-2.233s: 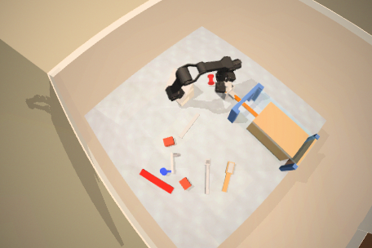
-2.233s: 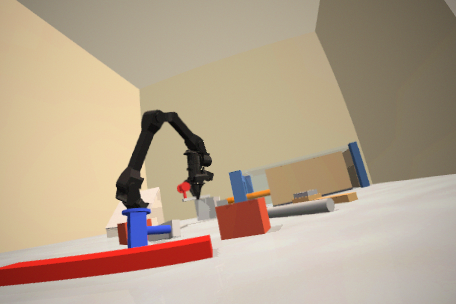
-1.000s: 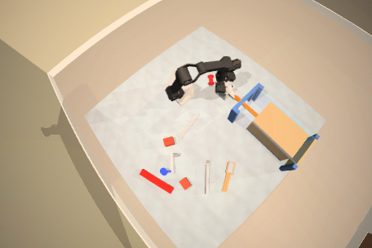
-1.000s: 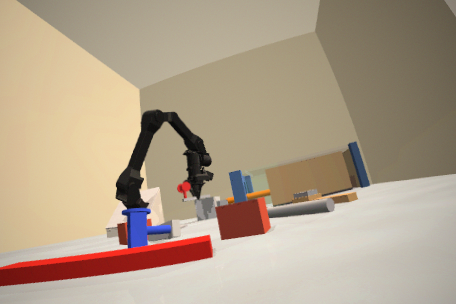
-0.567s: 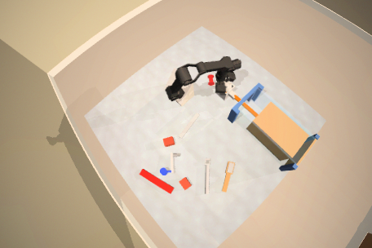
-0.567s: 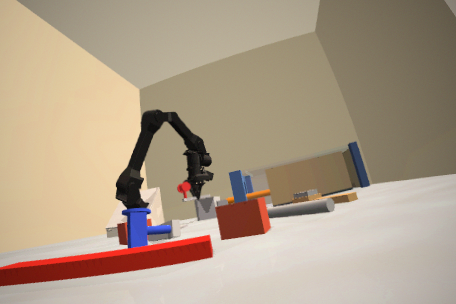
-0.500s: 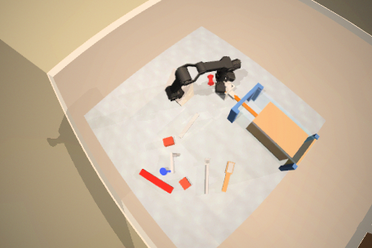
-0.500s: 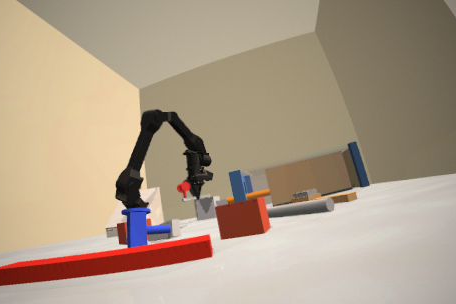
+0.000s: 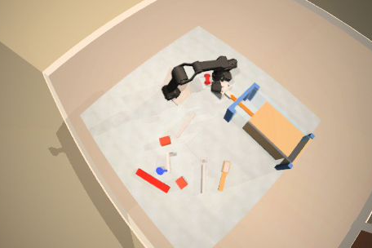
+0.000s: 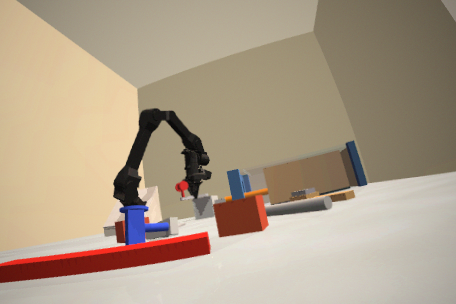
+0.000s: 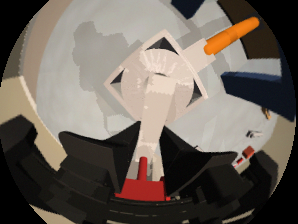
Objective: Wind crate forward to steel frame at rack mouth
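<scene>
Right now my gripper tip is 20 mm below the winch handle, 10 mm to the left of it and 10 mm past it. The rest, counted from my gripper tip: grey winch 60 mm below, 20 mm to the left, 20 mm ahead; red knob 50 mm above, 40 mm to the right, 40 mm behind; blue frame post 190 mm ahead, 50 mm to the left, 20 mm above.
</scene>
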